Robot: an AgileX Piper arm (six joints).
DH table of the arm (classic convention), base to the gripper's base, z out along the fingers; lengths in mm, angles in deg. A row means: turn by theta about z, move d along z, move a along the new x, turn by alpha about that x. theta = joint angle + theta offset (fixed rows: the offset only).
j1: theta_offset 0, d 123, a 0, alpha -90
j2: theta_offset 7.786, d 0, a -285, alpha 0
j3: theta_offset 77.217, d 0, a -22, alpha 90
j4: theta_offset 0, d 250.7, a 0, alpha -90
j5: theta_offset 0, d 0, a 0, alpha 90
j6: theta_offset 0, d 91, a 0, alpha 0
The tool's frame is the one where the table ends.
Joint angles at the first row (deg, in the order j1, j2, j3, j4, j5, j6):
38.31, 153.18, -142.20, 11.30, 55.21, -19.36
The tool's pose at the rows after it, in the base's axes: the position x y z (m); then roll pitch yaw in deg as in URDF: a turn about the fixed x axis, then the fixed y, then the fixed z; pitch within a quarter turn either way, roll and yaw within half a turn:
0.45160 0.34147 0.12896 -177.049 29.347 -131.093
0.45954 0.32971 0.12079 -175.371 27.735 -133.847
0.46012 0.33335 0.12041 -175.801 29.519 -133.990
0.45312 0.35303 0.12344 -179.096 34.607 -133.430
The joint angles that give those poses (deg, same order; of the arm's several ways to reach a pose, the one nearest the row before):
36.60, 153.57, -142.20, 3.81, 54.36, -12.95
35.61, 154.35, -142.20, 0.39, 54.76, -9.55
35.78, 154.53, -142.20, 1.09, 52.89, -9.55
37.23, 154.65, -142.20, 5.89, 48.33, -11.62

